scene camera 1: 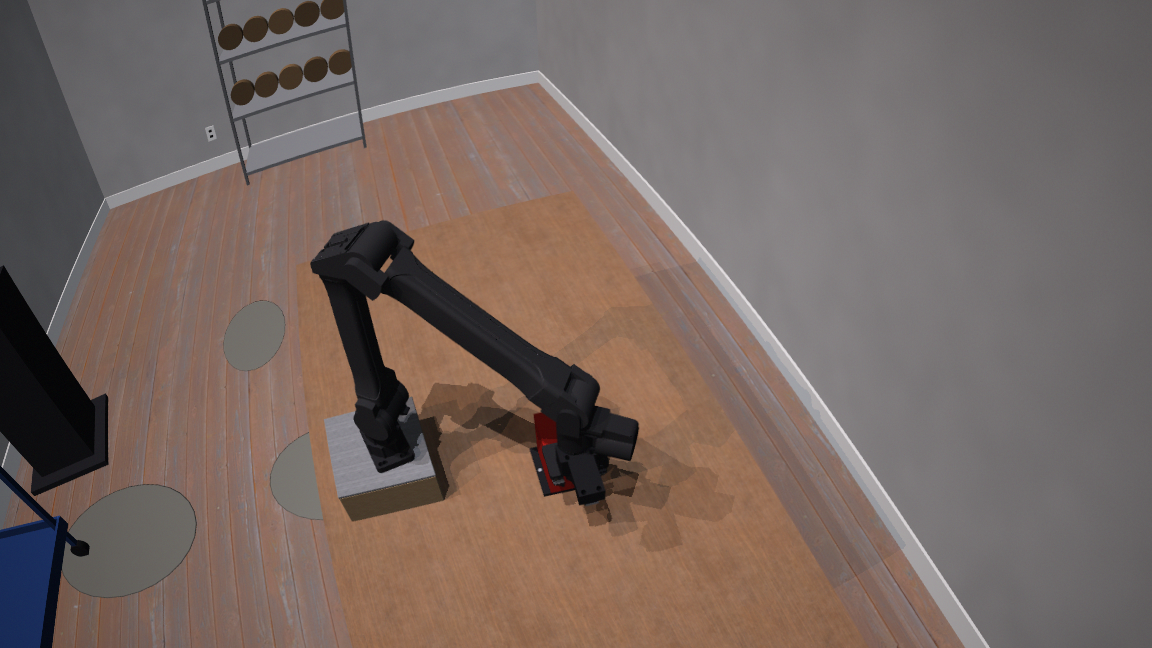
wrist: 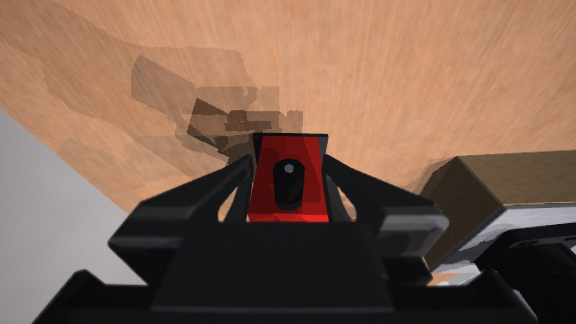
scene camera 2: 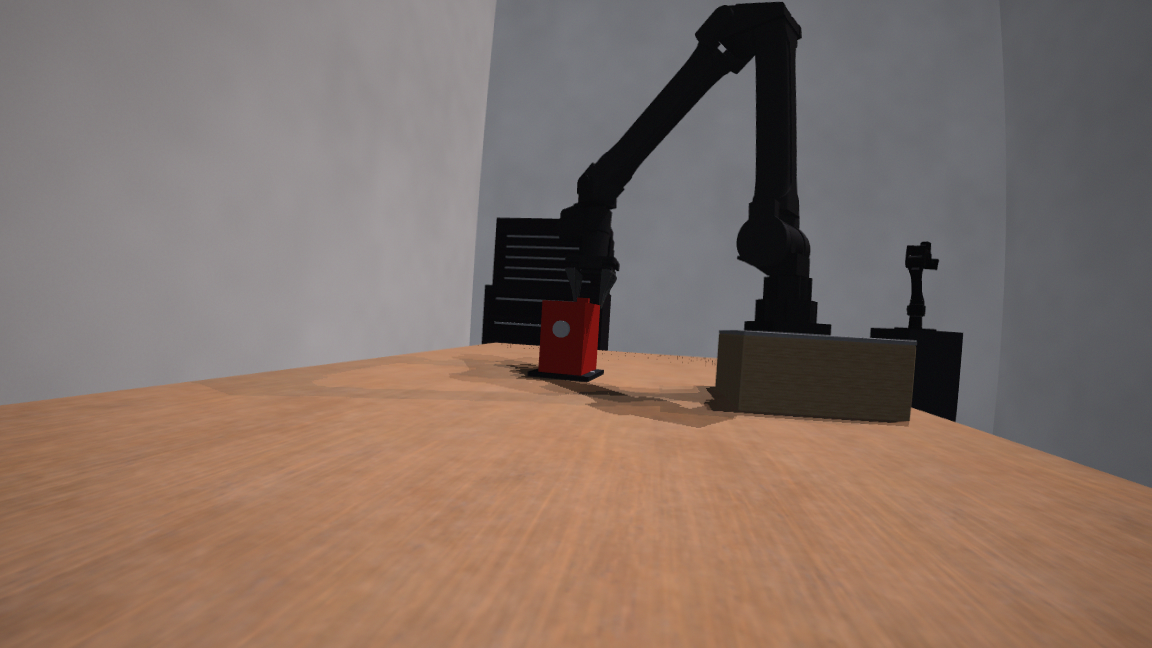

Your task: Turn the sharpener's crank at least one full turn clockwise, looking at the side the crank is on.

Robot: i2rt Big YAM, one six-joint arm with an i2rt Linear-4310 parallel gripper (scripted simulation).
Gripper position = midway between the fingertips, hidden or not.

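Observation:
I find my gripper (scene camera 2: 587,307) in the scene, and from the wrist I see the gripper (wrist: 287,162) again. There is a red sharpener (scene camera 1: 545,428) too. The wrist view shows me that sharpener (wrist: 311,147) as well.

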